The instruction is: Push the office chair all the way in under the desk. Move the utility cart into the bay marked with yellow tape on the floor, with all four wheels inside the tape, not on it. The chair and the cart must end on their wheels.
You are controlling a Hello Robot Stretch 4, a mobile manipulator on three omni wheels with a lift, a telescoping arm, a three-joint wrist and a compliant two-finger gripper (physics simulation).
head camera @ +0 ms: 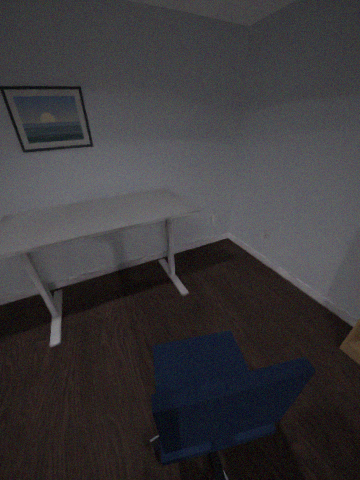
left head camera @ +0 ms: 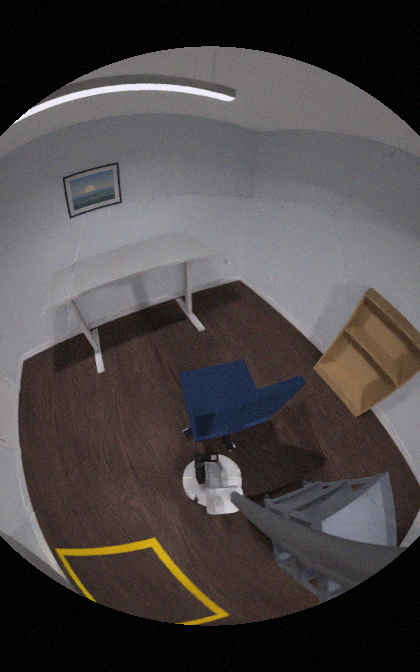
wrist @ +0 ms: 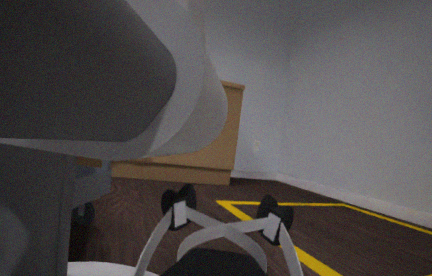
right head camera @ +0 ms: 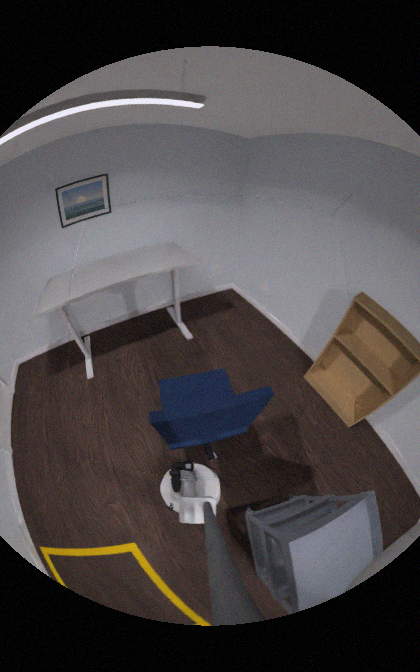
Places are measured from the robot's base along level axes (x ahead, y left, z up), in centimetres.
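Where they show: gripper, between the fingertips: (wrist: 227, 204).
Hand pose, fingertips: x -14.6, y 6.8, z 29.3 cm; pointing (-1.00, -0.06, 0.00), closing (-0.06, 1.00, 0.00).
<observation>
After its pixels a point has its place.
The blue office chair (head camera: 200, 370) @(x 59.9, y -5.4, z 44.3 cm) (left head camera: 215, 390) (right head camera: 197, 392) stands upright just ahead of the robot's base, its seat toward the desk and its backrest toward the robot. The white desk (head camera: 100, 215) @(x 150.3, y 71.5, z 92.3 cm) (left head camera: 130, 260) (right head camera: 115, 267) stands against the far wall, well apart from the chair. The grey utility cart (left head camera: 357, 520) (right head camera: 332, 557) stands upright at the lower right, beside the mast. The yellow tape bay (left head camera: 107, 550) (right head camera: 90, 551) (wrist: 312, 260) @(x -83.3, y 36.1, z -2.6 cm) lies on the floor at the lower left in the side head views. My gripper (wrist: 227, 204) @(x -14.6, y 6.7, z 29.3 cm) is open and empty, its fingertips apart above the floor.
A wooden shelf unit (left head camera: 345, 327) (right head camera: 334, 336) stands against the right wall. A wooden cabinet (wrist: 235, 132) @(x -220.1, y -5.0, z 45.7 cm) shows behind the arm in the wrist view. A framed picture (head camera: 52, 120) @(x 184.4, y 109.8, z 161.5 cm) (left head camera: 94, 190) (right head camera: 84, 200) hangs above the desk. The robot's white base (left head camera: 190, 487) (right head camera: 167, 487) is close behind the chair.
</observation>
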